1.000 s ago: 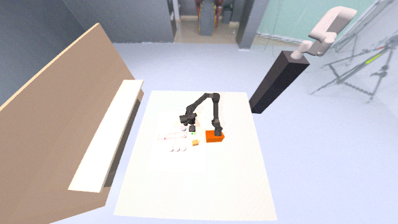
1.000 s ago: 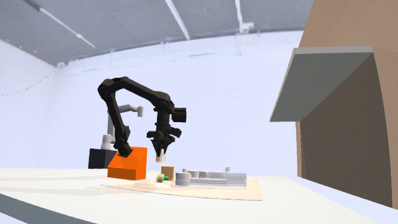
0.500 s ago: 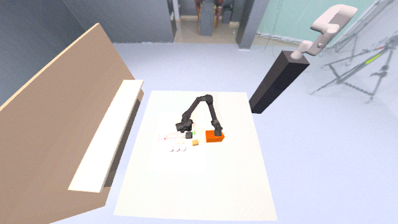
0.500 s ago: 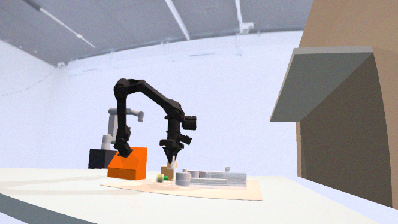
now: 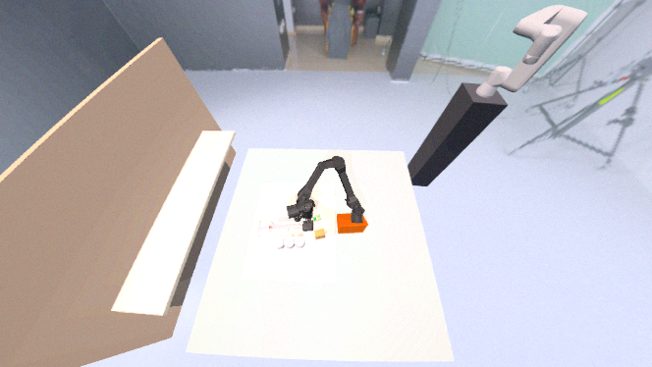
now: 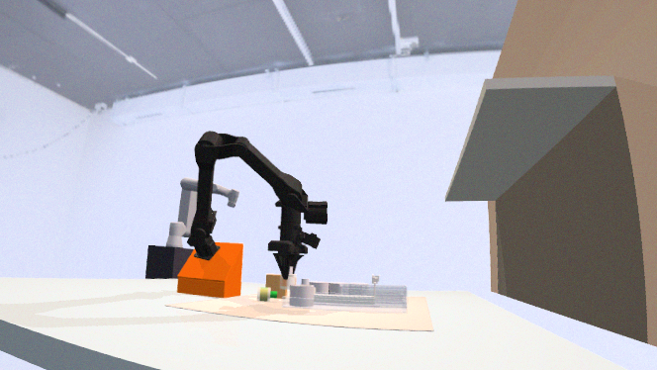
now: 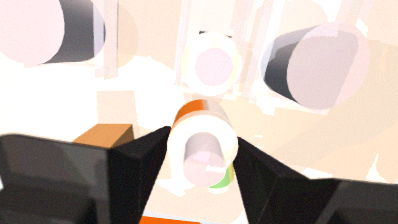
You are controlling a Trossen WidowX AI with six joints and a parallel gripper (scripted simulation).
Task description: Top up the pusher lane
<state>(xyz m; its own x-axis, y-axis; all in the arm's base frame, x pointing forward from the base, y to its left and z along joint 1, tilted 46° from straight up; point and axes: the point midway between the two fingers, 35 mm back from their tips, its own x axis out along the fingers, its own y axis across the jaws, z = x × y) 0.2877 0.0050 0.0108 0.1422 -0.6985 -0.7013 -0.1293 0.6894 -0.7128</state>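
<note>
Right now the green-lidded jar is 40 mm below my gripper tip, 40 mm behind it and 30 mm to the right of it. From my gripper tip the other things lie so: clear lane unit 200 mm ahead, 50 mm to the left, 40 mm below; then tan block 80 mm to the left, 70 mm behind, 30 mm below; then pusher post 150 mm ahead, 50 mm to the left, 10 mm below.
</note>
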